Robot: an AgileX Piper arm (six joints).
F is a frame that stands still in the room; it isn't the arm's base.
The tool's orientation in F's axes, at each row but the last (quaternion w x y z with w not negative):
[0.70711, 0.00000, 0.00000, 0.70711]
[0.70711, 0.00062, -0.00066, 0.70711]
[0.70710, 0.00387, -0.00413, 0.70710]
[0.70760, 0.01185, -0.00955, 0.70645]
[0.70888, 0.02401, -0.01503, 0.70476]
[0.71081, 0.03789, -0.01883, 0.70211]
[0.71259, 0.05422, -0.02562, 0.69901]
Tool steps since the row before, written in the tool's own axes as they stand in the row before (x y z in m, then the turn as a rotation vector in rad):
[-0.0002, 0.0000, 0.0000, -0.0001, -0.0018, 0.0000]
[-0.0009, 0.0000, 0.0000, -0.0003, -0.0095, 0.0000]
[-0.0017, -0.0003, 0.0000, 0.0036, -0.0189, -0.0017]
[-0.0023, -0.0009, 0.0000, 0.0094, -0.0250, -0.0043]
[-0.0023, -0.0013, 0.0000, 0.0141, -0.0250, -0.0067]
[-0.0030, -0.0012, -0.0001, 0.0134, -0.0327, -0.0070]
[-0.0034, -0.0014, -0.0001, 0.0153, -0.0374, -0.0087]
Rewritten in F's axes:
[0.0000, -0.0002, 0.0000, 0.0018, -0.0001, 0.0000]
[0.0000, -0.0009, 0.0000, 0.0095, -0.0003, 0.0000]
[0.0003, -0.0017, 0.0000, 0.0189, 0.0036, -0.0017]
[0.0009, -0.0023, -0.0001, 0.0250, 0.0095, -0.0041]
[0.0013, -0.0023, -0.0001, 0.0250, 0.0143, -0.0062]
[0.0012, -0.0030, -0.0004, 0.0327, 0.0136, -0.0068]
[0.0013, -0.0034, -0.0005, 0.0373, 0.0156, -0.0085]

